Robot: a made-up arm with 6 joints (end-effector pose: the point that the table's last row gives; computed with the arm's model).
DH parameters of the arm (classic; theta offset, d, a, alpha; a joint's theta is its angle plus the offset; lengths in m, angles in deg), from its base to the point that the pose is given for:
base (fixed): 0 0 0 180
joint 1: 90 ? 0.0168 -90
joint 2: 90 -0.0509 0.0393 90
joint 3: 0 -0.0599 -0.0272 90
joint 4: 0 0.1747 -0.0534 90
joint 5: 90 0.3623 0.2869 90
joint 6: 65.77 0 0.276 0
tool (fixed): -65.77 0.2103 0 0
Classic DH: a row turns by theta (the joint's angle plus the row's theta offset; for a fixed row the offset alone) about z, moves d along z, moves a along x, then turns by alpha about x.
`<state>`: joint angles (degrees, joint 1 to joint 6).
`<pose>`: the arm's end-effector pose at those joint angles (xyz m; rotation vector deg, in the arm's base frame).
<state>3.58 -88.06 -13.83 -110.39 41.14 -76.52</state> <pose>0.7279 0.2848 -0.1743 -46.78 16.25 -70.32</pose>
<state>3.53 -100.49 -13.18 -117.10 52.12 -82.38</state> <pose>0.7017 0.2357 -0.2095 -50.08 25.16 -75.52</pose>
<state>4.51 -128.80 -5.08 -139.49 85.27 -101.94</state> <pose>0.5016 0.0221 -0.3765 -78.82 52.00 -90.04</pose>
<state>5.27 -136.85 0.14 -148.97 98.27 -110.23</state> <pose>0.3596 -0.0555 -0.4222 -98.18 62.11 -91.07</pose>
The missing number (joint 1, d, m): -0.1317
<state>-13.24 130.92 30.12 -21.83 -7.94 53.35</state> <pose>0.4298 -0.2905 -0.4596 -163.04 28.27 61.78</pose>
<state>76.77 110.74 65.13 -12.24 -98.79 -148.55</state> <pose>-0.0805 0.1331 -0.0657 21.59 -66.44 -39.12</pose>
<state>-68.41 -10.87 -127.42 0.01 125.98 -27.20</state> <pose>-0.6329 -0.2489 0.6083 84.15 -66.09 18.49</pose>
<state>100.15 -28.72 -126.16 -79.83 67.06 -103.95</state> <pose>-0.0988 0.5446 -0.2431 -81.90 89.80 -21.76</pose>
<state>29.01 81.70 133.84 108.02 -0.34 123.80</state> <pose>-0.2236 0.0955 0.3198 -13.85 10.26 -129.70</pose>
